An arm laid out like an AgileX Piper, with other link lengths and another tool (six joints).
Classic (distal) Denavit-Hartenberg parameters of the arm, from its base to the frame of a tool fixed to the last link. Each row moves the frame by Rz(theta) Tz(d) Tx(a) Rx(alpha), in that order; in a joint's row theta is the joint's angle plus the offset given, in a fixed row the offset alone. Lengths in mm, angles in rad.
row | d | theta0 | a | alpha
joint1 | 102.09 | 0 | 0 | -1.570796
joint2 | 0 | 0.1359 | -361.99 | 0
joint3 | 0 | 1.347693 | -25.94 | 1.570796
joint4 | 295.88 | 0 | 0 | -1.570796
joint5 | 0 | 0 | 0 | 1.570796
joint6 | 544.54 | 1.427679 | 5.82 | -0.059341
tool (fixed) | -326.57 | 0 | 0 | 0
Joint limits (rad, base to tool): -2.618..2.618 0..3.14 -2.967..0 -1.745..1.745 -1.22..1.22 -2.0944..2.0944
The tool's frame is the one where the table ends.
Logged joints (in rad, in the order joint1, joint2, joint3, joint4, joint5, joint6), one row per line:
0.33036, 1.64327, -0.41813, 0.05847, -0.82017, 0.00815
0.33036, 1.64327, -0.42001, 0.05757, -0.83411, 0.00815
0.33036, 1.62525, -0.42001, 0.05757, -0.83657, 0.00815
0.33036, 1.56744, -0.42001, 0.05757, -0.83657, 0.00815
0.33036, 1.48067, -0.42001, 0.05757, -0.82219, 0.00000
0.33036, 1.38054, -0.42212, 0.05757, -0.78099, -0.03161
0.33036, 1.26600, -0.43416, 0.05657, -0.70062, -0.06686
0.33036, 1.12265, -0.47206, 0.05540, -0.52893, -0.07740
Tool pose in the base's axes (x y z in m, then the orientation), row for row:
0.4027, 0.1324, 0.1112, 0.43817, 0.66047, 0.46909, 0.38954
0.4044, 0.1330, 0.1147, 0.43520, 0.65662, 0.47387, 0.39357
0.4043, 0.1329, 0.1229, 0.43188, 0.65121, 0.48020, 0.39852
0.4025, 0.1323, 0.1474, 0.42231, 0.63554, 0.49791, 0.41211
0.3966, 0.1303, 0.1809, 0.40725, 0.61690, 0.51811, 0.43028
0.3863, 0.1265, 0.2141, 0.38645, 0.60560, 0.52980, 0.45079
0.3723, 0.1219, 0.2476, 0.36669, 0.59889, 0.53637, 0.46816
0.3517, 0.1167, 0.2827, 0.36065, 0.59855, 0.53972, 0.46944
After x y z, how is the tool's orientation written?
As a quaternion, x y z w.
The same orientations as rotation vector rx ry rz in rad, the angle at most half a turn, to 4 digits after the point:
1.1139, 1.6790, 1.1925
1.1043, 1.6661, 1.2024
1.0933, 1.6485, 1.2156
1.0624, 1.5988, 1.2525
1.0160, 1.5390, 1.2925
0.9552, 1.4969, 1.3095
0.8993, 1.4688, 1.3155
0.8840, 1.4671, 1.3229

